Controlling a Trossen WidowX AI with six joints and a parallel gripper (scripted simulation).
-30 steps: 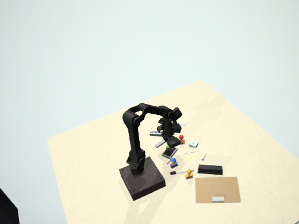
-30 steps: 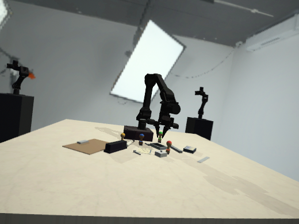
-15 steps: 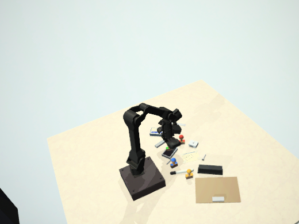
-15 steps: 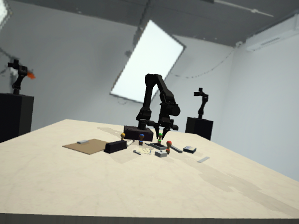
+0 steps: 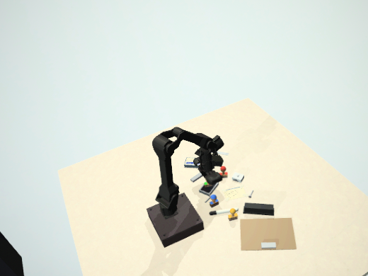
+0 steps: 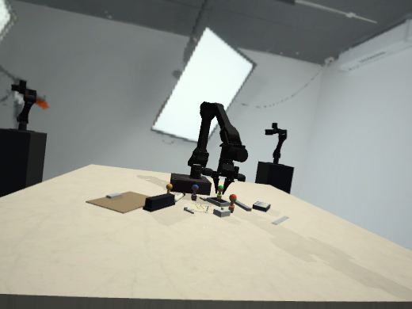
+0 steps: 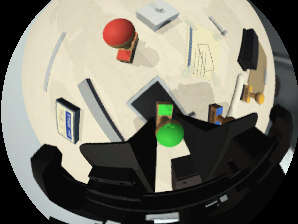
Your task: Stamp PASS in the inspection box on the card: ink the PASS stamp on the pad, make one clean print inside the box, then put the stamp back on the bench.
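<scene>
The green-knobbed stamp lies 1 cm below my gripper tip. Round my gripper tip: grey bar (1 cm ahead, 10 cm to the left, 4 cm below); then dark ink pad (4 cm below); then red-knobbed stamp (10 cm ahead, 3 cm to the left, 2 cm below).
</scene>
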